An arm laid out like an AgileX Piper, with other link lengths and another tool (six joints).
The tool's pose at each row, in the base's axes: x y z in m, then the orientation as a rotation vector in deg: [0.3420, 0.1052, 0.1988, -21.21, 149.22, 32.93]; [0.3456, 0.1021, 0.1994, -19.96, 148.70, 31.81]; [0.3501, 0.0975, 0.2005, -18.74, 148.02, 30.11]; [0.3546, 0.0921, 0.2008, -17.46, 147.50, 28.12]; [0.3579, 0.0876, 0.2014, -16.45, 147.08, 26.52]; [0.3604, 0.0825, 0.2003, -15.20, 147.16, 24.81]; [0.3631, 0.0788, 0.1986, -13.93, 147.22, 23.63]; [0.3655, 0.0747, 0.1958, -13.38, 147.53, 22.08]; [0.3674, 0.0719, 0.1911, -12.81, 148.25, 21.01]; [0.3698, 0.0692, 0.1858, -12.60, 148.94, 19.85]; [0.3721, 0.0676, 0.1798, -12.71, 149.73, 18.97]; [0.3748, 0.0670, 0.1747, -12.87, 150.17, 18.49]
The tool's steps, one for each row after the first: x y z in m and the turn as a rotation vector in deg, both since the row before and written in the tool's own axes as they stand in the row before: [-0.0029, -0.0038, -0.0006, 1.00, -0.90, 0.46]; [-0.0037, -0.0052, -0.0012, 1.40, -1.07, 0.29]; [-0.0033, -0.0062, -0.0007, 1.64, -0.93, 0.32]; [-0.0026, -0.0049, -0.0008, 1.32, -0.73, 0.25]; [-0.0010, -0.0057, 0.0001, 1.47, -0.28, 0.51]; [-0.0010, -0.0046, 0.0013, 1.10, -0.26, 0.63]; [-0.0002, -0.0051, 0.0020, 1.23, 0.12, 0.11]; [0.0011, -0.0042, 0.0039, 0.90, 0.55, 0.30]; [0.0009, -0.0042, 0.0047, 0.89, 0.58, 0.03]; [0.0012, -0.0032, 0.0056, 0.62, 0.75, -0.12]; [0.0002, -0.0021, 0.0054, 0.32, 0.44, -0.13]
